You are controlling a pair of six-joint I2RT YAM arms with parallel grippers.
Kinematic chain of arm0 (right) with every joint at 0, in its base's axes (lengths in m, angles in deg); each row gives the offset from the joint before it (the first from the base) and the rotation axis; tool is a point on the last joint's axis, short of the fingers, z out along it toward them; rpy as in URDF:
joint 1: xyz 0 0 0.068 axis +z
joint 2: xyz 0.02 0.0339 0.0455 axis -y
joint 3: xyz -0.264 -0.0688 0 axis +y
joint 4: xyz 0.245 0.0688 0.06 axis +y
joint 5: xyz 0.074 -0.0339 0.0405 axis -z
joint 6: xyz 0.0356 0 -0.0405 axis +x
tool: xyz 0 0 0 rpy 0 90 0
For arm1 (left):
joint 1: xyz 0 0 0.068 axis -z
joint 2: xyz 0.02 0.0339 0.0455 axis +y
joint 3: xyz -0.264 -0.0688 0 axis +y
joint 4: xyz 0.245 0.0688 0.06 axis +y
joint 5: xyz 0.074 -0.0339 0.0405 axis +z
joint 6: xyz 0.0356 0 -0.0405 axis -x
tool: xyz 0 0 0 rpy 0 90 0
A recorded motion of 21 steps. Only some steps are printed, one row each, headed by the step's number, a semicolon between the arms.
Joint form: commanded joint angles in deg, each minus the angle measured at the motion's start. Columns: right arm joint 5, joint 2, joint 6, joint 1, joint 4, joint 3; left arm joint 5, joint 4, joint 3, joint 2, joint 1, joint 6.
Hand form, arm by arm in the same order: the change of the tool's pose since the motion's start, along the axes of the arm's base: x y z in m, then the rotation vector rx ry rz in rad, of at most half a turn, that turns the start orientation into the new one. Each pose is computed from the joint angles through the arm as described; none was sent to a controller.
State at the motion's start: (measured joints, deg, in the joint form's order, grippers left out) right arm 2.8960 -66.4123 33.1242 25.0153 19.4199 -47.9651; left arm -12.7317 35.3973 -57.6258 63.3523 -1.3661 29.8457
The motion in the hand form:
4: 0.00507 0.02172 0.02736 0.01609 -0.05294 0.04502; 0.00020 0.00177 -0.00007 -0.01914 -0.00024 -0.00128
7: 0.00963 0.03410 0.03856 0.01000 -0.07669 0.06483; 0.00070 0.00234 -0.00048 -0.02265 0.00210 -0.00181
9: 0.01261 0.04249 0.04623 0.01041 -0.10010 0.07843; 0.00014 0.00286 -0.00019 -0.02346 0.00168 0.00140
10: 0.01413 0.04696 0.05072 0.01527 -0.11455 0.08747; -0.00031 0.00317 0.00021 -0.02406 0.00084 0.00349
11: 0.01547 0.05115 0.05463 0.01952 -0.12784 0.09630; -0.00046 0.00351 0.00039 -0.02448 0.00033 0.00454
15: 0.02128 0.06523 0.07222 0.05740 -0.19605 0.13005; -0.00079 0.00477 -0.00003 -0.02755 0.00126 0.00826
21: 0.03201 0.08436 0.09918 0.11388 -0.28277 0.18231; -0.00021 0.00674 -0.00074 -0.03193 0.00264 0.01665
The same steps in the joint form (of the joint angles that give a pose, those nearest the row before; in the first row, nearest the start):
4: 1.44 -2.33 0.37 3.97 1.10 -6.53; -1.24 -0.15 0.05 0.04 -0.62 0.38
7: 2.69 -4.41 0.02 5.91 1.46 -10.01; -1.53 -0.14 0.02 0.19 -0.79 0.39
9: 3.45 -5.72 -0.29 7.15 1.13 -12.19; -1.52 -0.06 0.04 0.06 -0.93 0.47
10: 3.63 -6.37 -0.41 7.77 0.77 -13.34; -1.51 0.00 0.02 -0.05 -1.01 0.52
11: 3.78 -6.98 -0.56 8.34 0.39 -14.36; -1.55 0.02 0.01 -0.09 -1.10 0.52
15: 3.53 -9.00 -1.04 9.93 -2.34 -18.11; -1.77 0.02 0.13 -0.15 -1.44 0.56
21: 2.11 -12.68 -1.88 11.47 -5.31 -24.74; -1.95 -0.14 0.20 -0.01 -1.95 0.74

